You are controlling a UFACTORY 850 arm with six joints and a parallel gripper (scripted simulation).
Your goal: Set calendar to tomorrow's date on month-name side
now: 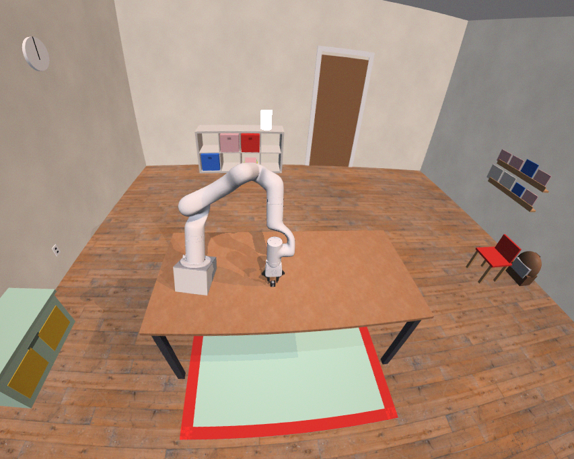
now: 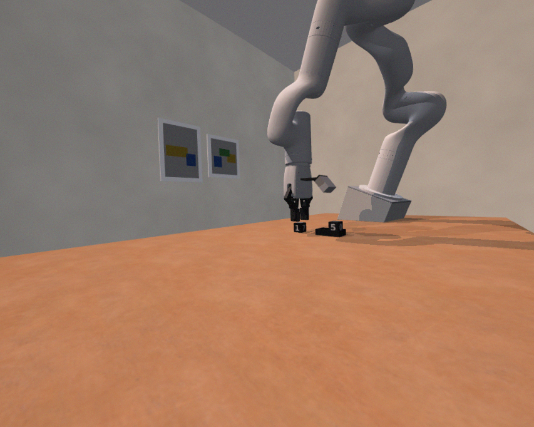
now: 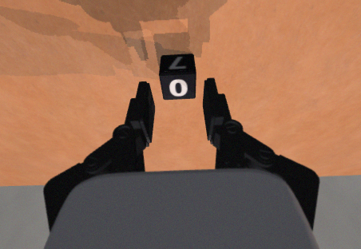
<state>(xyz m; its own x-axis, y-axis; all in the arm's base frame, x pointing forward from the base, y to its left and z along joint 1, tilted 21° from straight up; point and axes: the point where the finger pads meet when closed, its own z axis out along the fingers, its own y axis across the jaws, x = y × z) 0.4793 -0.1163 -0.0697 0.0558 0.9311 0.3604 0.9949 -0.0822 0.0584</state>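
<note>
My gripper is now 40 mm above the black cube. Also, from my hand: black calendar tray (10 mm ahead, 110 mm to the left, 50 mm below); calendar cube (10 mm ahead, 120 mm to the left, 30 mm below).
</note>
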